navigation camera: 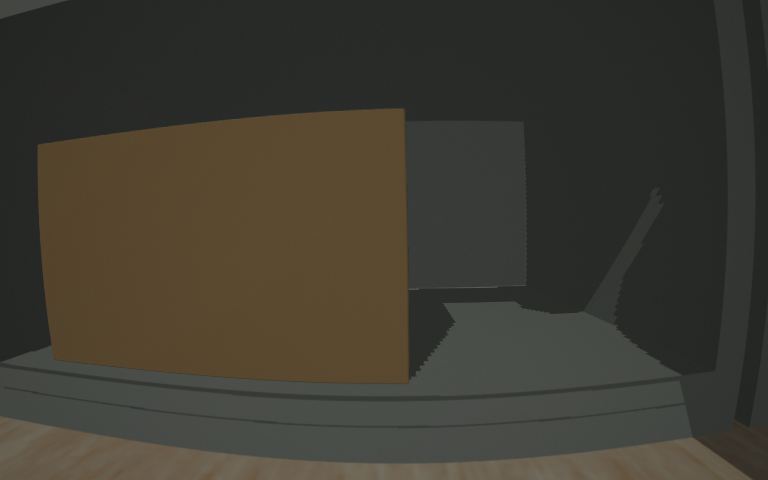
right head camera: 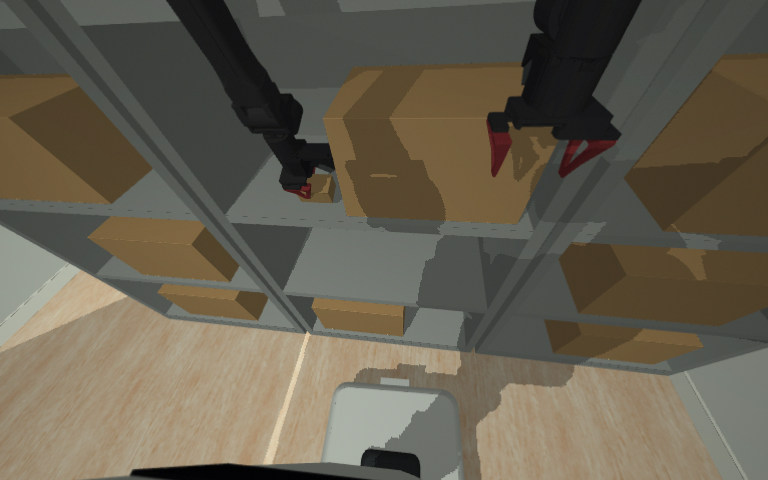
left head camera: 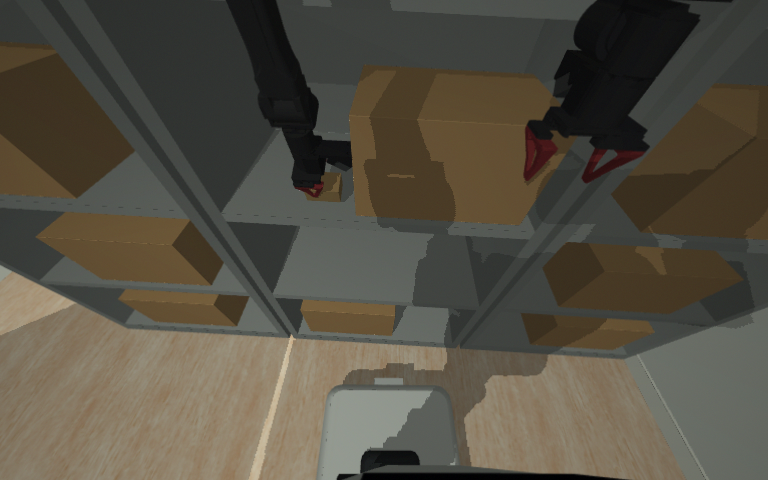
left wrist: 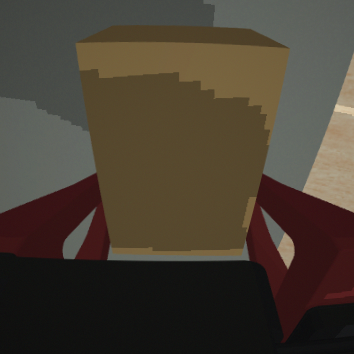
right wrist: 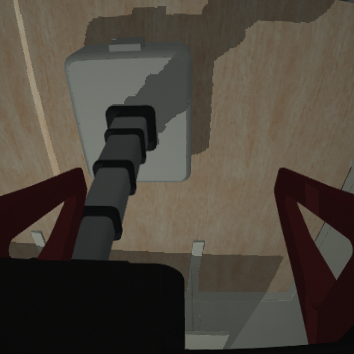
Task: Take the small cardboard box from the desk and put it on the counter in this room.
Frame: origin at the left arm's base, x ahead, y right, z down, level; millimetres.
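Seen in the pictures: left gripper, fingertip midpoint: (right head camera: 309, 188) (left head camera: 316, 186) (left wrist: 178, 176); right gripper, fingertip midpoint: (right head camera: 526, 175) (left head camera: 554, 179) (right wrist: 179, 178).
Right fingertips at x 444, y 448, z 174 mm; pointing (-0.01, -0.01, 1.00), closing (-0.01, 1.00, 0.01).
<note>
Offsets run from my right fingertips to a thing's middle. "spot": to the spot under its first point.
The small cardboard box @(dx +205, dy -435, dz +194 mm) (left head camera: 331, 189) (right head camera: 323, 189) (left wrist: 175, 155) is held between the red fingers of my left gripper (left head camera: 317, 190) (right head camera: 305, 191) (left wrist: 178, 176), which is shut on it. In both head views it shows in the upper middle bay of a grey shelf unit, left of a large box. Whether it touches the shelf board I cannot tell. My right gripper (left head camera: 557, 169) (right head camera: 527, 166) (right wrist: 179, 178) is open, in front of the right end of that large box. Neither a desk nor a counter can be made out for certain.
The large cardboard box @(dx +284, dy -119, dz +111 mm) (left head camera: 475, 169) (right head camera: 453, 169) stands beside the left gripper. The grey shelf unit @(spot: dx +147, dy -722, dz +110 mm) (left head camera: 186, 169) (right head camera: 195, 192) spans the front, with more boxes in its side and lower bays. A cardboard box @(dx +298, dy -411, dz +1025 mm) (navigation camera: 226, 243) stands on a low shelf in the navigation view.
</note>
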